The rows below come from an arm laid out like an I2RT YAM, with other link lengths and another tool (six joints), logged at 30 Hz.
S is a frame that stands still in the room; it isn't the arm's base.
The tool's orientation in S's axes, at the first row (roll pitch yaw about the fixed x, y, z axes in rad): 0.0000, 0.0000, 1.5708
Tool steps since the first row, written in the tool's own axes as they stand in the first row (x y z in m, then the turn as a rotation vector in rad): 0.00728, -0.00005, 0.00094, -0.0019, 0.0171, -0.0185; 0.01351, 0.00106, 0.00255, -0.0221, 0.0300, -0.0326; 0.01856, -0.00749, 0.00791, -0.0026, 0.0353, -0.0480; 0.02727, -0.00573, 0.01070, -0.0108, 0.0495, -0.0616; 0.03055, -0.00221, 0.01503, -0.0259, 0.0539, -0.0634; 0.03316, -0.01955, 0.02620, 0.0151, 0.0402, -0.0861; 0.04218, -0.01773, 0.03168, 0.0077, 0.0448, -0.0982; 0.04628, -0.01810, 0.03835, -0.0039, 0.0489, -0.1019; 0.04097, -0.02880, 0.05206, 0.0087, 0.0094, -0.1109; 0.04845, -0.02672, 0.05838, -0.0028, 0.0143, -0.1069; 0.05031, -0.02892, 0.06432, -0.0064, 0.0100, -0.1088
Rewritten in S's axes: 0.00005, 0.00728, 0.00094, -0.0171, -0.0019, -0.0185; -0.00106, 0.01351, 0.00255, -0.0300, -0.0221, -0.0326; 0.00749, 0.01856, 0.00791, -0.0353, -0.0026, -0.0480; 0.00573, 0.02727, 0.01070, -0.0495, -0.0108, -0.0616; 0.00221, 0.03055, 0.01503, -0.0539, -0.0259, -0.0634; 0.01955, 0.03316, 0.02620, -0.0402, 0.0151, -0.0861; 0.01773, 0.04218, 0.03168, -0.0448, 0.0077, -0.0982; 0.01810, 0.04628, 0.03835, -0.0489, -0.0039, -0.1019; 0.02880, 0.04097, 0.05206, -0.0094, 0.0087, -0.1109; 0.02672, 0.04845, 0.05838, -0.0143, -0.0028, -0.1069; 0.02892, 0.05031, 0.06432, -0.0100, -0.0064, -0.1088
